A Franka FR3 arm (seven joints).
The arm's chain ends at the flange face. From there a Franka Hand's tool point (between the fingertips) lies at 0.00 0.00 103.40 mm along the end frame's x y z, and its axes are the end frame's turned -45 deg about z.
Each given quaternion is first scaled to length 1.
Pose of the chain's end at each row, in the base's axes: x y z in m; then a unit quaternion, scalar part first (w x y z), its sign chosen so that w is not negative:
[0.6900 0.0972 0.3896 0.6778 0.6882 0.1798 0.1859]
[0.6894 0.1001 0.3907 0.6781 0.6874 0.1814 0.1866]
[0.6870 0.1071 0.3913 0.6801 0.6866 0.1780 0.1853]
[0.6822 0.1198 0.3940 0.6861 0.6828 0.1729 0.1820]
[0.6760 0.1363 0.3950 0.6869 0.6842 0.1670 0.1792]
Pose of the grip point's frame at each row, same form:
[0.7417 0.0076 0.3884 0.6974 0.5670 0.4295 -0.0876]
[0.7414 0.0107 0.3896 0.6979 0.5656 0.4306 -0.0871]
[0.7383 0.0174 0.3907 0.6993 0.5662 0.4272 -0.0891]
[0.7324 0.0294 0.3948 0.7035 0.5647 0.4210 -0.0944]
[0.7251 0.0453 0.3958 0.7032 0.5682 0.4161 -0.0973]

